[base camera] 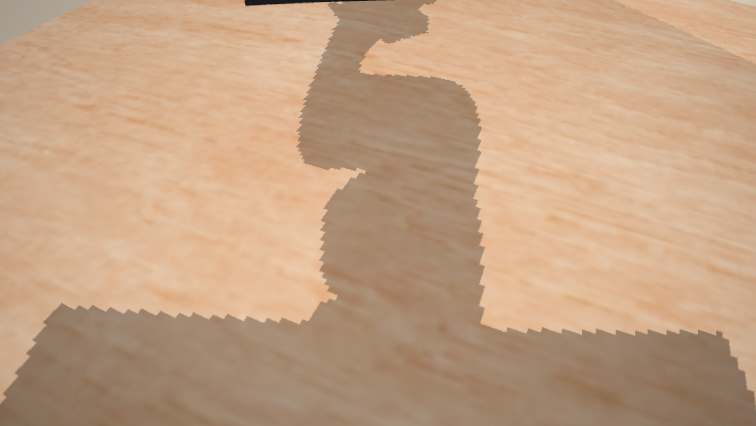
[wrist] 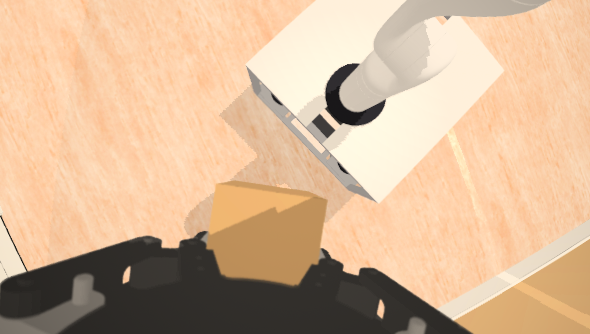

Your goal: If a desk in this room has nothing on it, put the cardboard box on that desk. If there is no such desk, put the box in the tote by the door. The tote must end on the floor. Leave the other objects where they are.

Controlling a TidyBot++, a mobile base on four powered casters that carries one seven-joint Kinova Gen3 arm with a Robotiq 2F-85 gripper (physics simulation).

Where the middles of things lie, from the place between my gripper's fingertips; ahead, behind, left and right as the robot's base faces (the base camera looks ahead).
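There is a cardboard box (wrist: 256, 231), and my gripper is now 2 cm below it.
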